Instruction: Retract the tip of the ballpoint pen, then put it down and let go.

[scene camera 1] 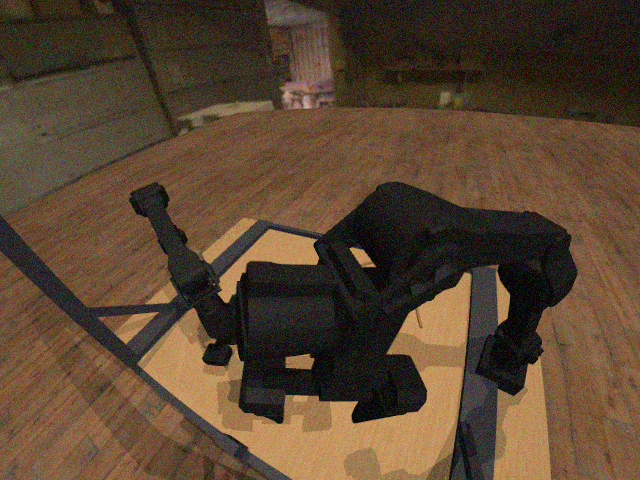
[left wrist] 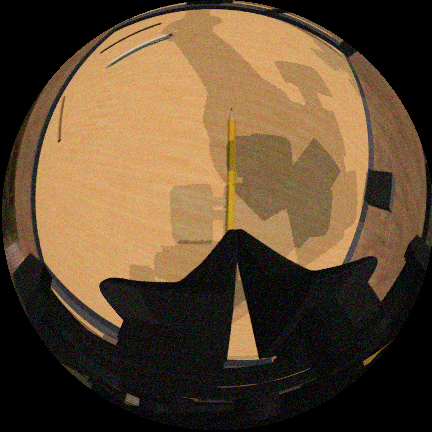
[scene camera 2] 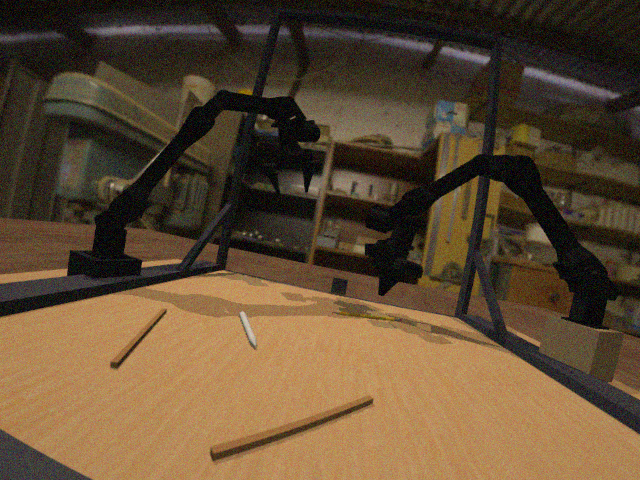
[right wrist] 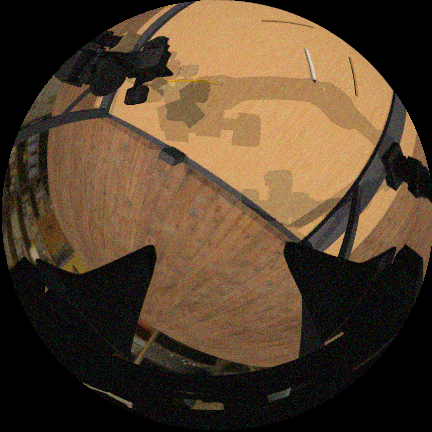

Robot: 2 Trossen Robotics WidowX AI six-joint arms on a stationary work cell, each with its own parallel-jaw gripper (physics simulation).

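Places are measured from the left arm's base along level axes (x ahead, y left, z up), in metres.
Pixels of known places: left gripper, fingertip midpoint: (left wrist: 234, 235) (scene camera 2: 380, 295) (right wrist: 171, 74); right gripper, fingertip midpoint: (scene camera 1: 317, 420) (scene camera 2: 293, 194) (right wrist: 221, 251); left arm's base, origin of the base link: (scene camera 2: 584, 323); right arm's base, origin of the base link: (scene camera 1: 505, 358) (scene camera 2: 107, 255) (right wrist: 398, 166).
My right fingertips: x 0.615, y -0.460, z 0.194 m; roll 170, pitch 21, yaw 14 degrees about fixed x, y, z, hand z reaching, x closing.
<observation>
For each thing: its top centre in the pictures, then the offset to it from my right fingertips.
- slim white pen, middle of its top: (scene camera 2: 248, 322) (left wrist: 133, 47) (right wrist: 309, 61) dx +0.051, dy +0.355, dz -0.285 m
- yellow pencil, middle of its top: (left wrist: 230, 194) (scene camera 2: 368, 314) (right wrist: 188, 79) dx -0.233, dy +0.199, dz -0.289 m
A slim white pen (scene camera 2: 247, 329) (left wrist: 137, 50) (right wrist: 310, 65), the likely ballpoint, lies on the tabletop, away from both grippers; its tip is too small to judge. A yellow pencil (scene camera 2: 364, 315) (left wrist: 231, 150) (right wrist: 190, 81) lies partly in arm shadow. My left gripper (scene camera 2: 383, 292) (left wrist: 234, 235) is shut and empty, above the table by the pencil; in the left wrist view its fingertips cover the pencil's rear end. My right gripper (scene camera 1: 317, 417) (scene camera 2: 291, 189) (right wrist: 221, 251) is open and empty, high above the table and far from the pen.
One brown stick (scene camera 2: 139, 338) (left wrist: 131, 37) (right wrist: 353, 75) lies near the pen. Another brown stick (scene camera 2: 292, 428) (left wrist: 61, 119) (right wrist: 287, 23) lies nearer scene camera 2. A dark metal frame (scene camera 1: 483, 320) (scene camera 2: 492, 98) borders the tabletop and rises in posts.
</observation>
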